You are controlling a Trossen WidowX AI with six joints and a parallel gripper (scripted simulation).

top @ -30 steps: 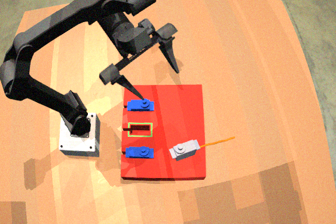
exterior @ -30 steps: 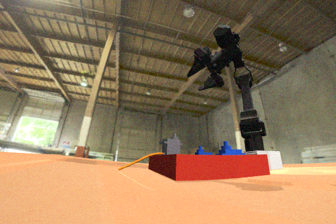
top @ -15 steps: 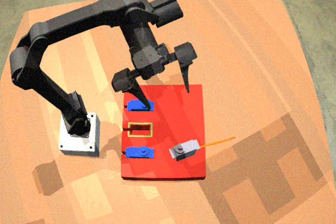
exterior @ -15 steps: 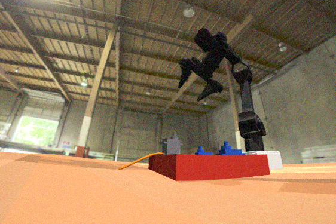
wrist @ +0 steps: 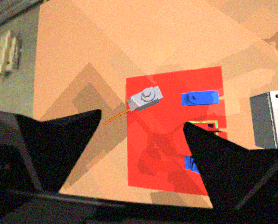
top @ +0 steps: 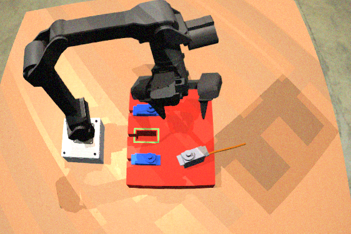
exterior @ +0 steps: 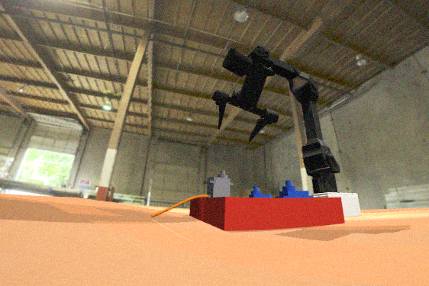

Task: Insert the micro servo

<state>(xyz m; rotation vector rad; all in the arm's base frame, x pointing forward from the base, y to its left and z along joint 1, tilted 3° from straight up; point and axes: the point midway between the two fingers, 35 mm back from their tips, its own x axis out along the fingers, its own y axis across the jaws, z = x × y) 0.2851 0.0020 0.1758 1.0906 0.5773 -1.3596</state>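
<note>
The red deck lies 19 cm below my gripper tip, 3 cm to the left of it and 1 cm ahead of it.
</note>
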